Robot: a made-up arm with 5 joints. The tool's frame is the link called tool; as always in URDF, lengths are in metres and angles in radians.
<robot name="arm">
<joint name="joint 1" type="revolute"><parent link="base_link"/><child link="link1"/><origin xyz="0.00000 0.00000 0.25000"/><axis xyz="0 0 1"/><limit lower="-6.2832" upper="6.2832" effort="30" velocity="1.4"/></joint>
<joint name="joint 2" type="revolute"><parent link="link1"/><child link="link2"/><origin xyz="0.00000 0.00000 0.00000" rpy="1.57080 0.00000 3.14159"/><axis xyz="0 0 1"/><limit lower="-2.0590" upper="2.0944" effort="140" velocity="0.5"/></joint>
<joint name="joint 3" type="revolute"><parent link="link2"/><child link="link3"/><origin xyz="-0.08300 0.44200 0.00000"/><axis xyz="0 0 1"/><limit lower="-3.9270" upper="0.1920" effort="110" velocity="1.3"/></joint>
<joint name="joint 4" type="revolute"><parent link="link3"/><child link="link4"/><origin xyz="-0.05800 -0.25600 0.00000"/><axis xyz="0 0 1"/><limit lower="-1.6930" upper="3.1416" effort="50" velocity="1.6"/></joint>
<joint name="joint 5" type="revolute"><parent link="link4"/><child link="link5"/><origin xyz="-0.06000 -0.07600 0.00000" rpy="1.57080 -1.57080 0.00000"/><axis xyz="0 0 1"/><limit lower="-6.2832" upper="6.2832" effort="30" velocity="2.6"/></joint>
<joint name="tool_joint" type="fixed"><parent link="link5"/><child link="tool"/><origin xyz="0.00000 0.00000 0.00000" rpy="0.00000 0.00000 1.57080"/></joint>
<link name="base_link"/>
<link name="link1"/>
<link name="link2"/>
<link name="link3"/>
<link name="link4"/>
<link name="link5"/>
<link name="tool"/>
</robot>
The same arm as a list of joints. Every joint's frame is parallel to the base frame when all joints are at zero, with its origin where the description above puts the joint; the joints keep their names.
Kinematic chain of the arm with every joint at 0, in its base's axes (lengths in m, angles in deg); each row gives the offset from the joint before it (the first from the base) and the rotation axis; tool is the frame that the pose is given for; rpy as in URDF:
joint 1: xyz 0.0000 0.0000 0.2500 axis +z
joint 2: xyz 0.0000 0.0000 0.0000 axis +y
joint 3: xyz 0.0830 0.0000 0.4420 axis +y
joint 4: xyz 0.0580 0.0000 -0.2560 axis +y
joint 5: xyz 0.0600 0.0000 -0.0760 axis -z
tool: xyz 0.0000 0.0000 0.0000 rpy 180.00 0.00 0.00
Joint limits (deg, base to tool): -360.00..360.00 -117.97..120.00 -225.00..11.00 -97.00..180.00 -360.00..360.00

